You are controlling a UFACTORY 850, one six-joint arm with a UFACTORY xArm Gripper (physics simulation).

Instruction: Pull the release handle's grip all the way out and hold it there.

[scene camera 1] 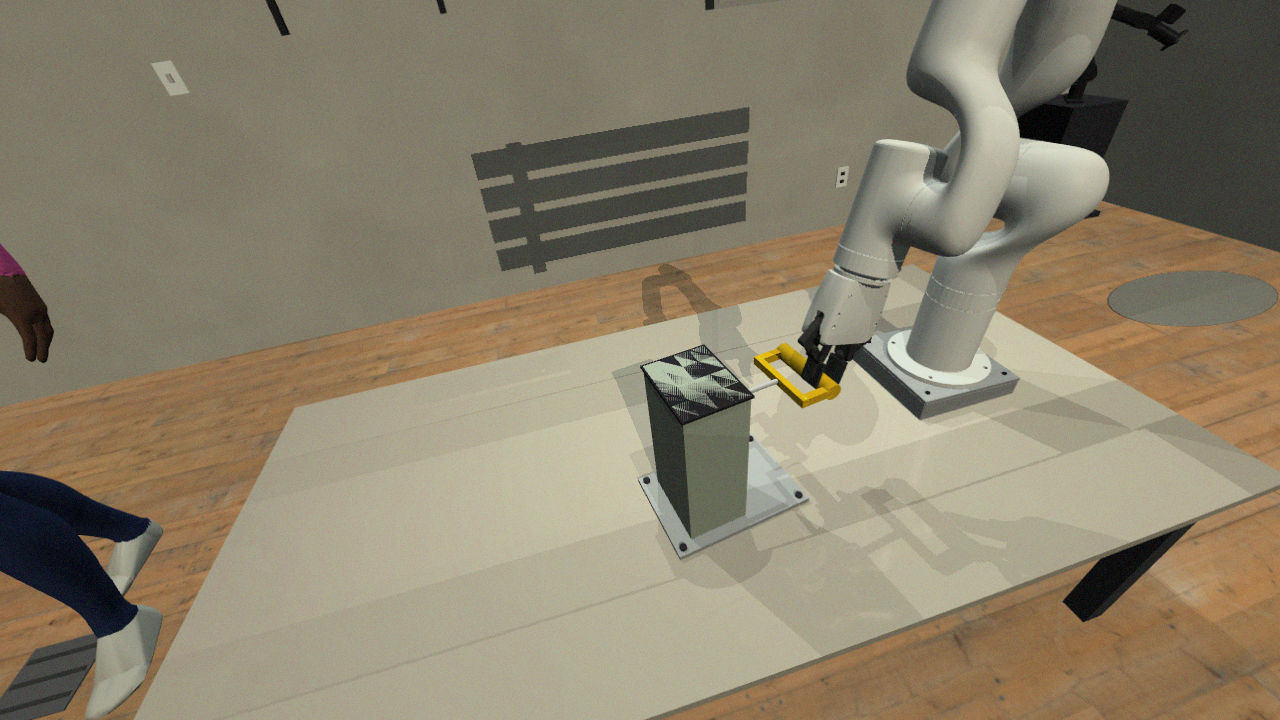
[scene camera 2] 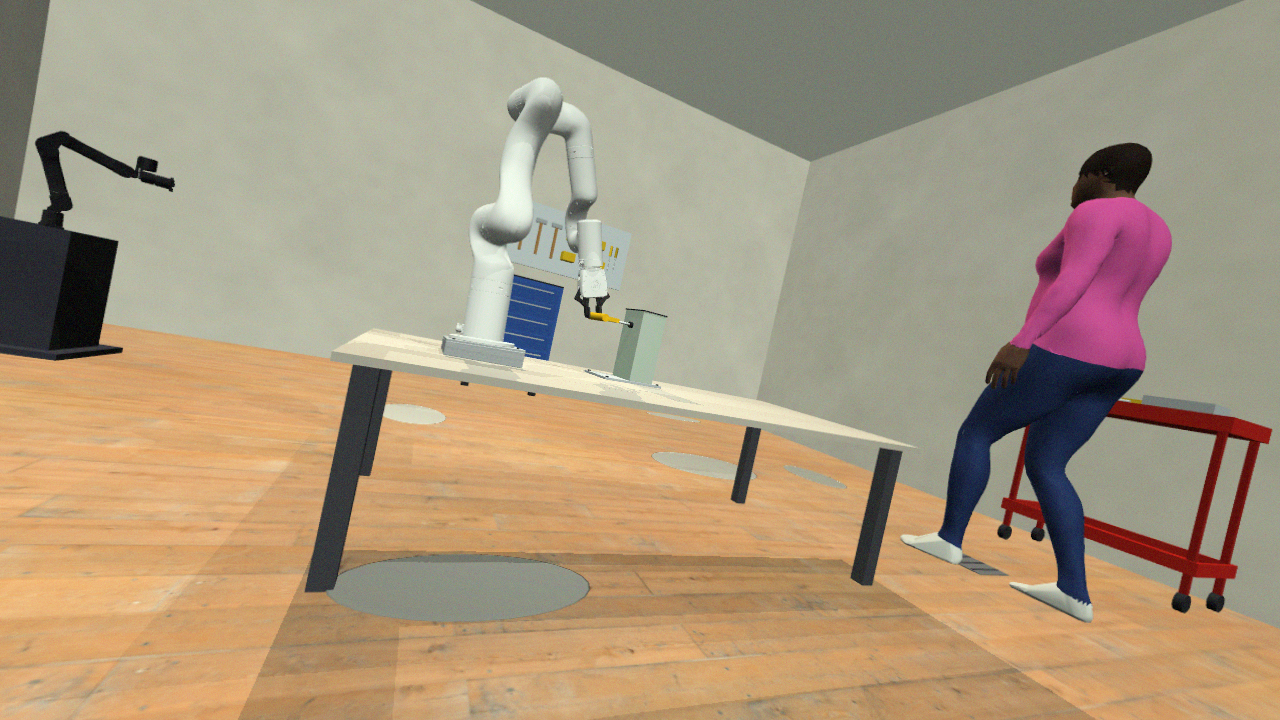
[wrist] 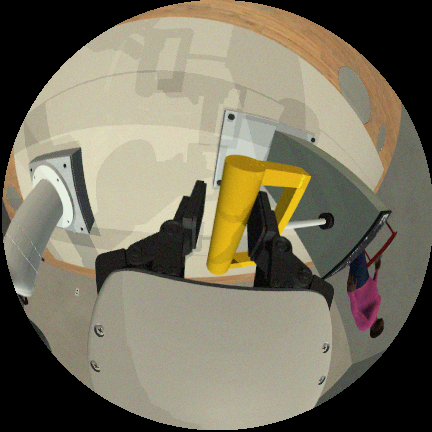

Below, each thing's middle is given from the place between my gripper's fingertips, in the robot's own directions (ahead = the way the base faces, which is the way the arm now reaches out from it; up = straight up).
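Scene:
The bolted plate [scene camera 1: 771, 491] is what I measure from here: my hand is 20 cm above it, 16 cm short of it and 1 cm to the right of it.

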